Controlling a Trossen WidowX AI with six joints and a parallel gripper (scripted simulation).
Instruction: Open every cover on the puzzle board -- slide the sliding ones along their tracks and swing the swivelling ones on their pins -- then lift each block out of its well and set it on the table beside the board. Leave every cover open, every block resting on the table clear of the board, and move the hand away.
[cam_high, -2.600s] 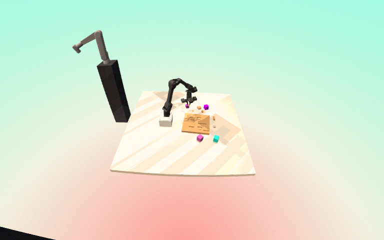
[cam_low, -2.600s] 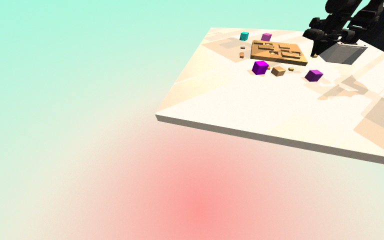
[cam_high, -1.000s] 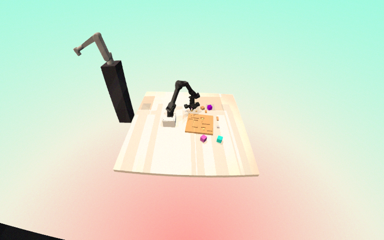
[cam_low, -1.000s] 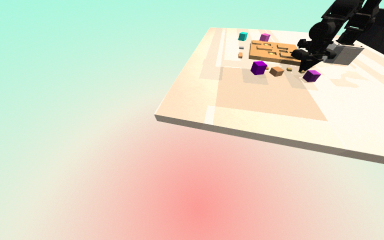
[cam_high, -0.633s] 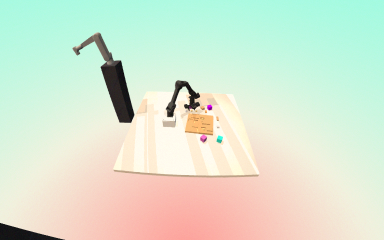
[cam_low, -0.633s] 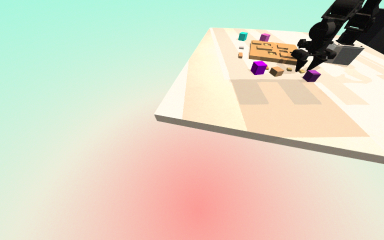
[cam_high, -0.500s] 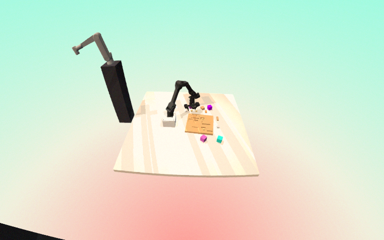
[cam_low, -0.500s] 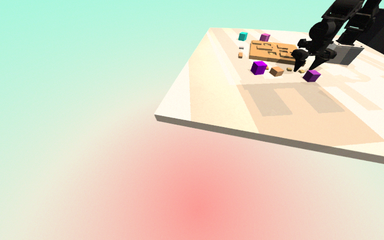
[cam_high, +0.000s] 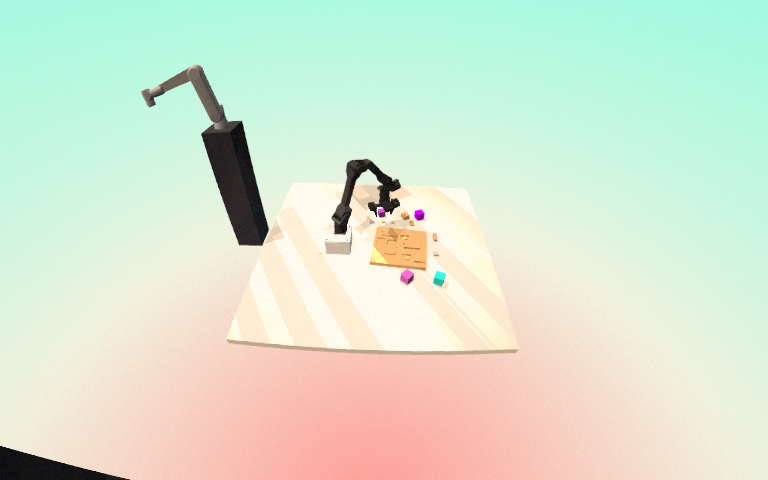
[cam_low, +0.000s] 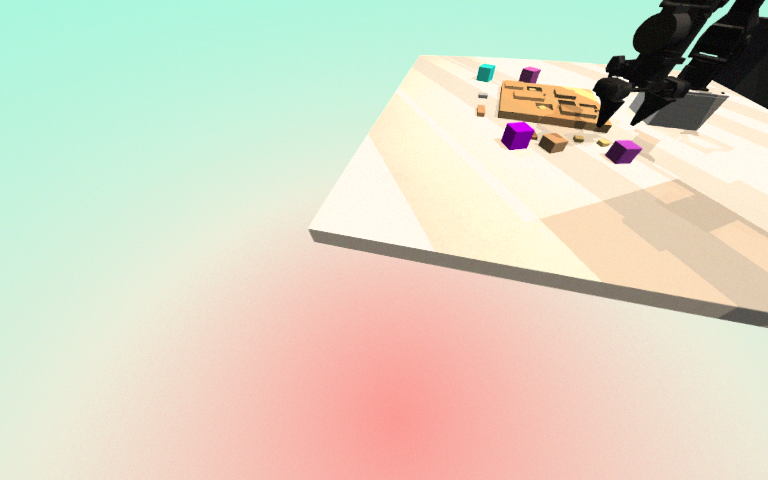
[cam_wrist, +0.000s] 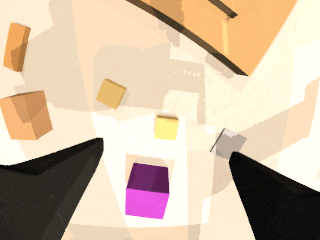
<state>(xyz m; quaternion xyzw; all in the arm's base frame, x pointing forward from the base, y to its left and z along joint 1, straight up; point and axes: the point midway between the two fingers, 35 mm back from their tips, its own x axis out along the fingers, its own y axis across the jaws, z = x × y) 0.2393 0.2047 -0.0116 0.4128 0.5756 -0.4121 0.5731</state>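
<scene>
Right now my gripper tip is 70 mm to the right of the dark purple block, 30 mm above it and 10 mm past it. Round my gripper tip: small grey piece: 290 mm ahead, 280 mm to the right, 40 mm below; then magenta block: 470 mm to the right, 120 mm ahead, 20 mm below; then small orange piece: 300 mm ahead, 140 mm to the right, 40 mm below.
</scene>
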